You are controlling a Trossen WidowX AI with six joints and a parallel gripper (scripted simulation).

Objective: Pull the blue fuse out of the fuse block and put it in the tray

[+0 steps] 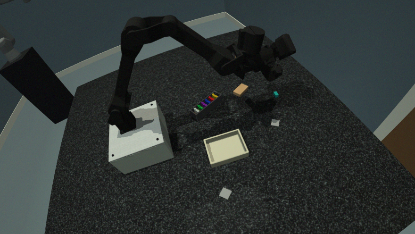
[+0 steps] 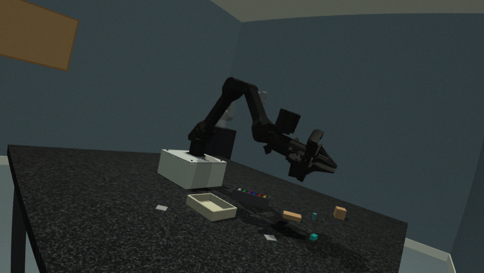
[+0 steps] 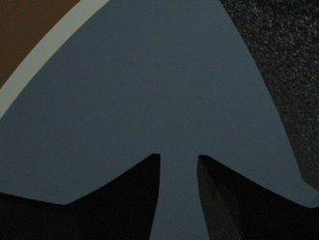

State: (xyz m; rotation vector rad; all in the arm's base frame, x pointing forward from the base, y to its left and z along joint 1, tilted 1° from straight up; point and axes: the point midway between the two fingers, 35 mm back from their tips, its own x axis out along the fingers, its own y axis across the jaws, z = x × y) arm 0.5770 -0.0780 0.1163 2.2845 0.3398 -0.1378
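My gripper tip is 29 cm past the blue fuse, 9 cm to the right of it and 20 cm above it. Round my gripper tip: yellow fuse 25 cm behind, 11 cm to the left, 20 cm below; then teal cube 1 cm behind, 1 cm to the left, 22 cm below; then red fuse 27 cm behind, 10 cm to the left, 20 cm below.
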